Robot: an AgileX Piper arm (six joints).
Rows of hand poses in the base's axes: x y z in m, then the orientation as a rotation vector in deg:
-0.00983 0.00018 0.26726 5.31 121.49 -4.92
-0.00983 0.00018 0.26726 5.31 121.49 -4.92
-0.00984 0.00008 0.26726 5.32 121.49 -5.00
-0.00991 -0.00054 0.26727 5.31 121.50 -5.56
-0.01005 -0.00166 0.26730 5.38 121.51 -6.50
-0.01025 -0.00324 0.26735 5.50 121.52 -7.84
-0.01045 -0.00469 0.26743 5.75 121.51 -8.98
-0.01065 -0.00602 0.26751 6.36 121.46 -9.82
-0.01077 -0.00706 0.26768 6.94 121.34 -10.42
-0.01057 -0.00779 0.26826 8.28 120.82 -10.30
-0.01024 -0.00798 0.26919 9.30 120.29 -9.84
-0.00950 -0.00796 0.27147 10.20 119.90 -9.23
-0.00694 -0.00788 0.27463 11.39 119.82 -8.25
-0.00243 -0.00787 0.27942 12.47 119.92 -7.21
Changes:
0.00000 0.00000 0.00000 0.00 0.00 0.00
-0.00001 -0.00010 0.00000 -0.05 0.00 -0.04
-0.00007 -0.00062 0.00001 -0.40 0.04 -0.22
-0.00014 -0.00112 0.00003 -0.64 0.07 -0.43
-0.00020 -0.00158 0.00005 -0.91 0.10 -0.62
-0.00020 -0.00145 0.00008 -0.71 0.07 -0.64
-0.00020 -0.00133 0.00008 -0.36 0.00 -0.77
-0.00012 -0.00104 0.00017 -0.21 -0.08 -0.66
0.00020 -0.00073 0.00058 0.57 -0.56 -0.91
0.00033 -0.00019 0.00093 0.69 -0.59 -0.55
0.00074 0.00002 0.00228 0.76 -0.46 -0.40
0.00256 0.00008 0.00316 1.18 -0.18 -0.45
0.00451 0.00001 0.00479 1.19 0.00 -0.34

